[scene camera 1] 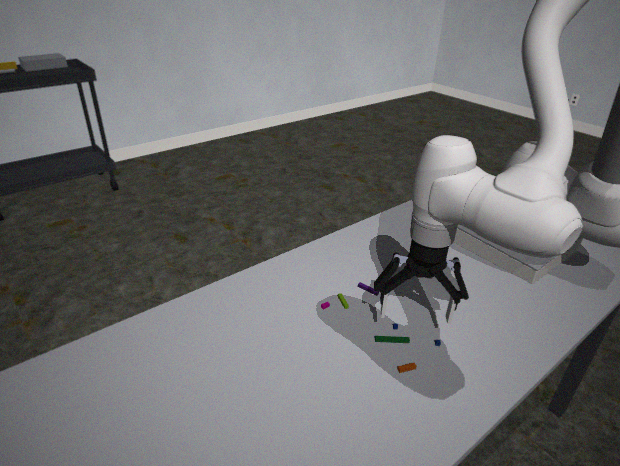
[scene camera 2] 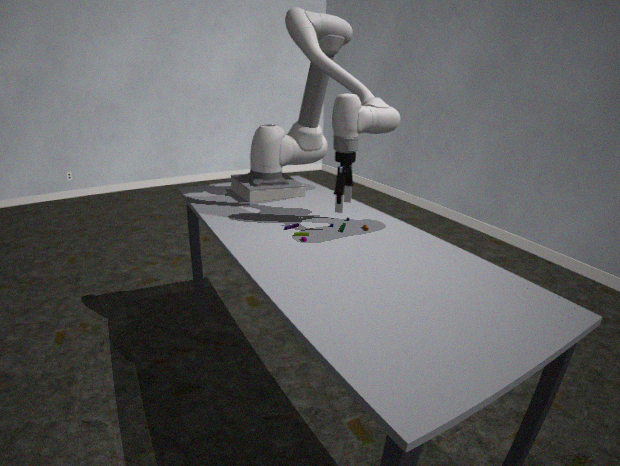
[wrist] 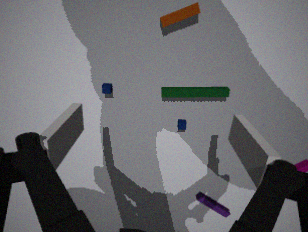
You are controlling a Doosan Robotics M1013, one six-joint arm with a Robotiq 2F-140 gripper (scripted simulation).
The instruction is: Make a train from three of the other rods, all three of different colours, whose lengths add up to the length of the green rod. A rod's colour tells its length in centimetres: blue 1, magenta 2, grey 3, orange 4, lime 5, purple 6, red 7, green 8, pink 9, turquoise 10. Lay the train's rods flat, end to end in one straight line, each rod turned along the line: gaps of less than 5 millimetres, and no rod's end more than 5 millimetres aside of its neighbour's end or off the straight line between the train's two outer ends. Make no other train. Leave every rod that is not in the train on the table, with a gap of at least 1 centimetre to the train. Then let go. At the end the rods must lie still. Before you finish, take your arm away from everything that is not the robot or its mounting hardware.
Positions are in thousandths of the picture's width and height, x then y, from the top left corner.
Labels:
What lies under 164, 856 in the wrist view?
The gripper.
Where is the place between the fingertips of the gripper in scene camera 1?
670, 679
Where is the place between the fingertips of the gripper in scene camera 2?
554, 445

